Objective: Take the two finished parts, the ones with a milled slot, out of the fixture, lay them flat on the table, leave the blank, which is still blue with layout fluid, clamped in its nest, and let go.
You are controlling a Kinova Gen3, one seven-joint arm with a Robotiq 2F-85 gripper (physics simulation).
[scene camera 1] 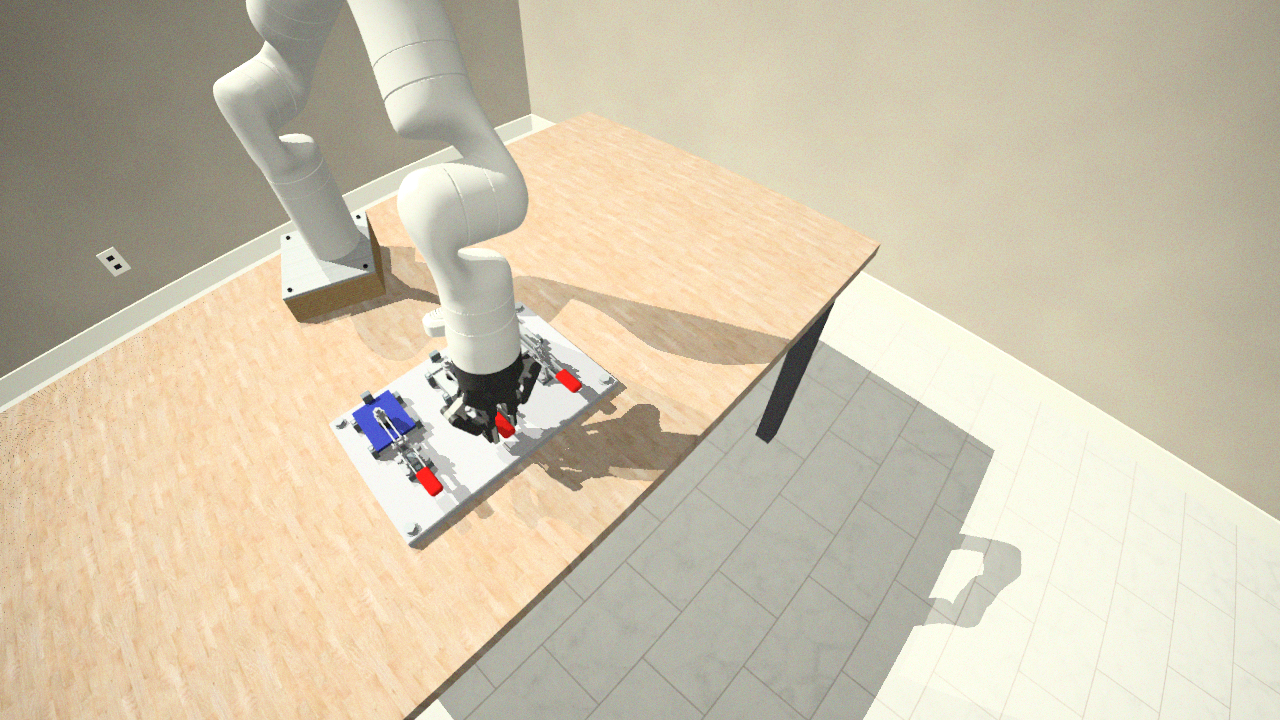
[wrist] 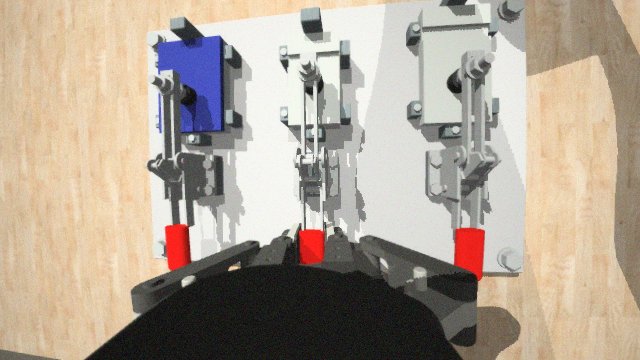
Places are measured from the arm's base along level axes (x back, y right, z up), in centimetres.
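Where they show: gripper, fingertip midpoint: [scene camera 1: 500, 434] [wrist: 313, 233]; arm's base, link origin: [scene camera 1: 335, 241].
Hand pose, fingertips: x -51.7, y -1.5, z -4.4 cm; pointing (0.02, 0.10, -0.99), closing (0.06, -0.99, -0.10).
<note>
Things, the pixels of their top centre, and the offset from my fingertips. "spot": a spot on its surface instead. Level surfaces: height alone.
- blue blank, top centre: [wrist: 188, 85] [scene camera 1: 382, 419] dx +12.6, dy +11.0, dz +0.6 cm
- smaller pale slotted part, top centre: [wrist: 313, 78] [scene camera 1: 450, 373] dx +12.4, dy +0.0, dz +1.1 cm
- larger pale slotted part, top centre: [wrist: 457, 63] dx +13.6, dy -10.9, dz +0.1 cm
- middle red handle, top centre: [wrist: 310, 257] [scene camera 1: 500, 422] dx -0.6, dy -0.3, dz +3.2 cm
- left red handle, surface spot: [wrist: 178, 247] [scene camera 1: 430, 476] spot: dx -0.8, dy +10.2, dz +2.7 cm
- right red handle, top centre: [wrist: 473, 255] [scene camera 1: 567, 377] dx -0.3, dy -11.3, dz +2.2 cm
- wooden table, surface height: dz -3.0 cm
The blue blank [scene camera 1: 368, 428] [wrist: 205, 65] sits in the left nest of the fixture plate [scene camera 1: 380, 479] [wrist: 265, 150], under its clamp arm. In the wrist view, the smaller pale slotted part [wrist: 329, 102] is in the middle nest and the larger pale slotted part [wrist: 437, 100] in the right nest. A clamp arm reaches over each. My gripper [scene camera 1: 494, 431] [wrist: 313, 233] is mostly shut, its fingers close on either side of the middle red handle [scene camera 1: 505, 425] [wrist: 311, 250], with no firm grip on it. The fingertips are partly hidden.
The left red handle [scene camera 1: 429, 481] [wrist: 178, 247] and right red handle [scene camera 1: 568, 380] [wrist: 469, 252] stand on either side of my gripper. Corner bolts and grey locating blocks stand up from the plate. The wooden table [scene camera 1: 223, 537] surrounds it; the robot base [scene camera 1: 335, 286] is behind.
</note>
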